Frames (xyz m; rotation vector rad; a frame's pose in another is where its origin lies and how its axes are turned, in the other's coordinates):
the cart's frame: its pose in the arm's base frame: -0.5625 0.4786 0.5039 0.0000 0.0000 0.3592
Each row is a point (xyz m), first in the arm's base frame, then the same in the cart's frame.
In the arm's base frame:
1: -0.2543 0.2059 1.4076
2: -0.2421 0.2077 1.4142
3: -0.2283 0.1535 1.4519
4: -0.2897 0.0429 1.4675
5: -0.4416 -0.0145 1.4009
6: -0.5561 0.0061 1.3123
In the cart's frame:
1: 0.1927 -0.3636 0.9037
2: 0.2047 -0.3662 0.9103
3: 0.1986 -0.4218 0.9480
4: 0.1022 -0.5038 0.9636
5: -0.0602 -0.5041 0.8970
6: -0.1601 -0.4446 0.8084

